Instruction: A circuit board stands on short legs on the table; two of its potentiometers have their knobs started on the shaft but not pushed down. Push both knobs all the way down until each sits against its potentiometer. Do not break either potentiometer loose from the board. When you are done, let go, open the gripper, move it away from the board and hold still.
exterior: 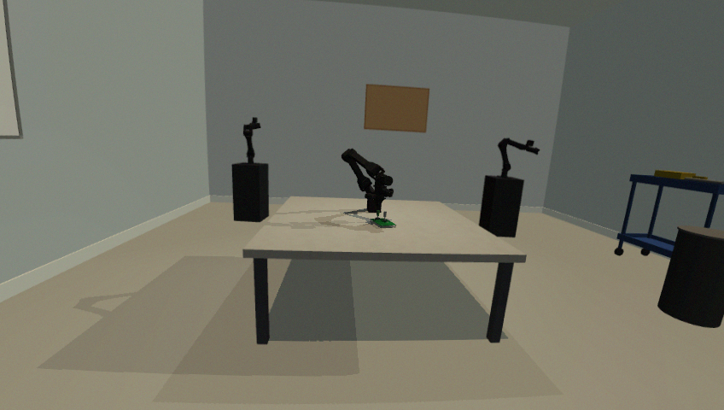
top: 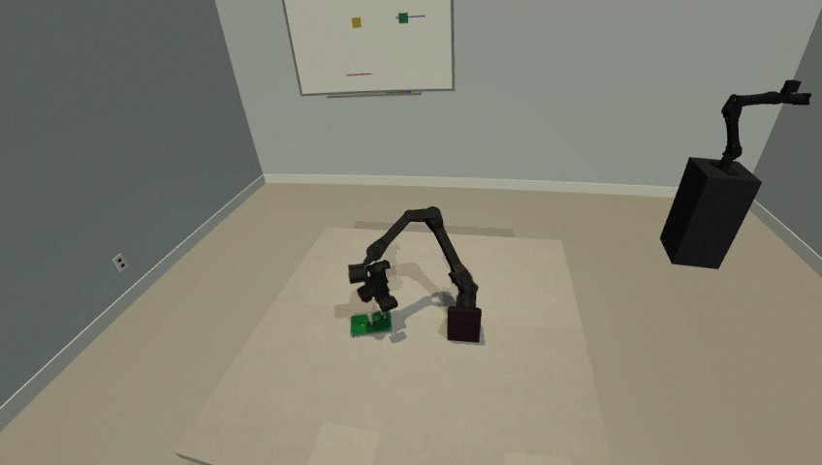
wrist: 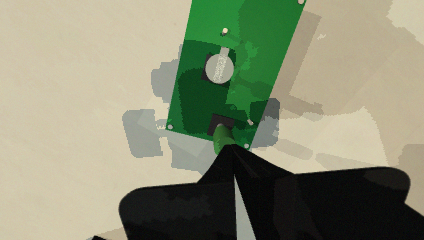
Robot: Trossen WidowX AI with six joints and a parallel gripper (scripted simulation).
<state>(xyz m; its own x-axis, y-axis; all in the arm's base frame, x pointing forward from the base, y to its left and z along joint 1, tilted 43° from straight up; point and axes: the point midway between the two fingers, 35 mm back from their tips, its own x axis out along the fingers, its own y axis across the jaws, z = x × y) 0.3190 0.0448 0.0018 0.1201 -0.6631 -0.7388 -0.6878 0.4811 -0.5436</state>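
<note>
Now: the green knob 3 cm below my gripper tip. Round my gripper tip: white knob 4 cm to the left, 4 cm ahead, 2 cm below.
</note>
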